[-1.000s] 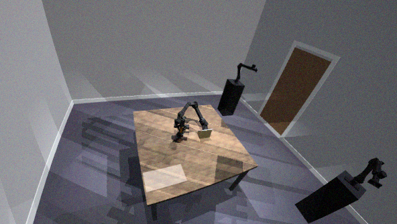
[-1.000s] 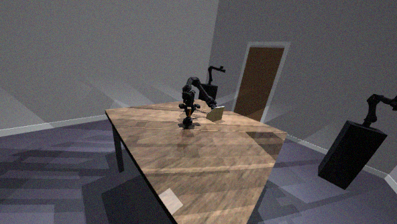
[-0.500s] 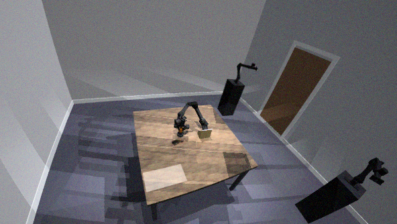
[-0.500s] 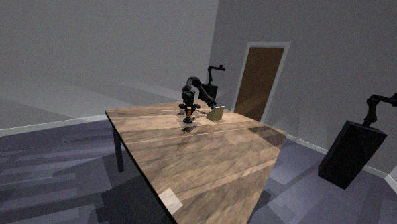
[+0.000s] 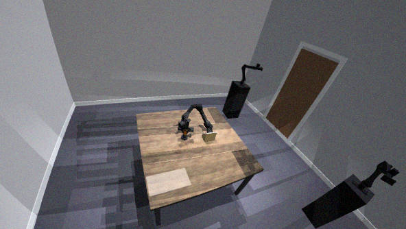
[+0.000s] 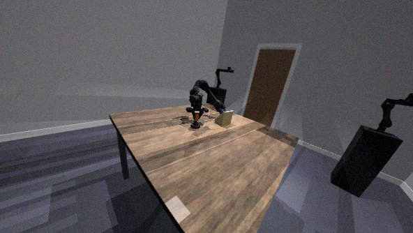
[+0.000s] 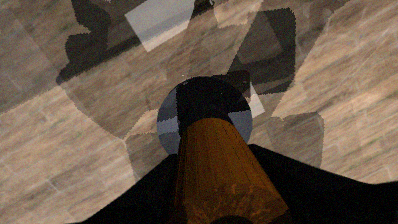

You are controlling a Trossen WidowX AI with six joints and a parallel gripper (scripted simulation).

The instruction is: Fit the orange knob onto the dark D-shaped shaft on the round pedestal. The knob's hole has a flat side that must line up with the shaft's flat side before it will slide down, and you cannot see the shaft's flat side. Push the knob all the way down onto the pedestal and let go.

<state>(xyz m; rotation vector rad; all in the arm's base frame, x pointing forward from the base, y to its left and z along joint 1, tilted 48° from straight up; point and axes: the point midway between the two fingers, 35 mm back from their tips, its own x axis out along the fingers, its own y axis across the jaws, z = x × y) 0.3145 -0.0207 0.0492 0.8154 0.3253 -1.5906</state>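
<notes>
The orange knob is 20 mm above my gripper tip. Also, from my gripper tip: round pedestal (40 mm below).
</notes>
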